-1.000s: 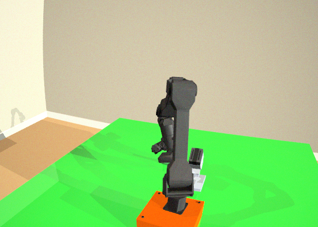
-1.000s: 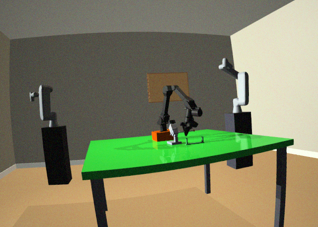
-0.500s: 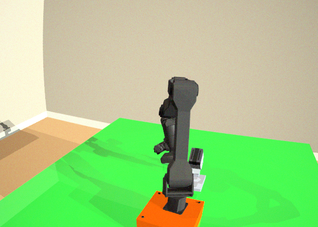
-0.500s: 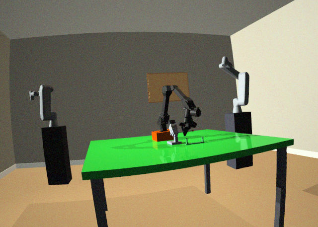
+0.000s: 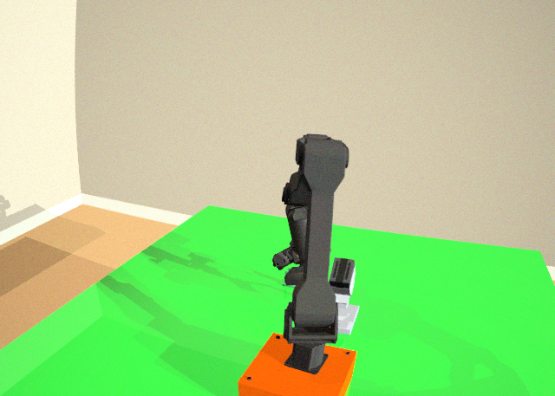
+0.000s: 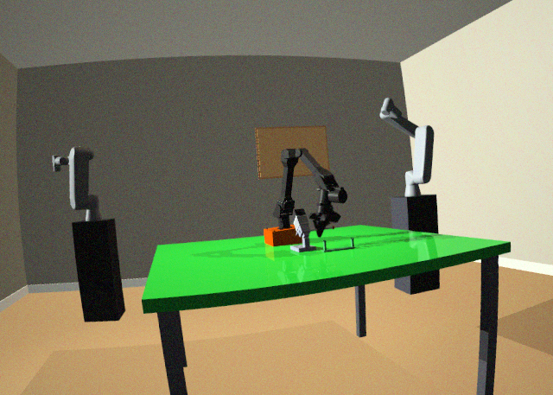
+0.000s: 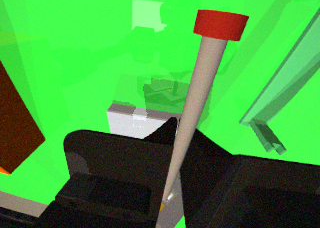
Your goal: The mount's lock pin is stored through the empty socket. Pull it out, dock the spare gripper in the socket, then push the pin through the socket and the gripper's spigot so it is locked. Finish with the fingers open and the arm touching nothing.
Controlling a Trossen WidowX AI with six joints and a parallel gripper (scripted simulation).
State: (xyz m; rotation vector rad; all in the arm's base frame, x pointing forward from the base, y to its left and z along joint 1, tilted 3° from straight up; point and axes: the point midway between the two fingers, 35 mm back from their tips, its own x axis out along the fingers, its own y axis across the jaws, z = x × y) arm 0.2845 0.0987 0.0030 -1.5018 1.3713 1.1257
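The socket is 7 cm to the right of my gripper tip. The rest, counted from my gripper tip: pin cradle: 10 cm ahead, 5 cm to the left, 3 cm below; then spare gripper: 2 cm behind, 7 cm to the right, 7 cm above.
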